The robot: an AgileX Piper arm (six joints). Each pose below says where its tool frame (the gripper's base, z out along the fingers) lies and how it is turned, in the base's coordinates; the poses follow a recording.
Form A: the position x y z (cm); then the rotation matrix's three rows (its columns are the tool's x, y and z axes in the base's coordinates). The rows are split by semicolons.
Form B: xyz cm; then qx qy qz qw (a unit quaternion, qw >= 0). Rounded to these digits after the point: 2 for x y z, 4 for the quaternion.
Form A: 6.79 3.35 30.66; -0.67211 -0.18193 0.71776; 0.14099 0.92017 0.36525; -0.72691 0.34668 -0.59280
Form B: 6.79 3.35 30.66 -0.0115 0.8923 0.1995 0.4047
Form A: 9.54 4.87 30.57; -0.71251 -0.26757 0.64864; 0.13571 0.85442 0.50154; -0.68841 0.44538 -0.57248
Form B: 9.54 4.87 30.57 -0.0372 0.8859 0.2672 0.3773
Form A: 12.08 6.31 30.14; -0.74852 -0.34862 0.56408; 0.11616 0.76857 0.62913; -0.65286 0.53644 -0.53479
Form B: 12.08 6.31 30.14 -0.0665 0.8735 0.3336 0.3483
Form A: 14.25 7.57 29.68; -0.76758 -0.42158 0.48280; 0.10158 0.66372 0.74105; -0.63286 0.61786 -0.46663
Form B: 14.25 7.57 29.68 -0.0940 0.8512 0.3991 0.3277
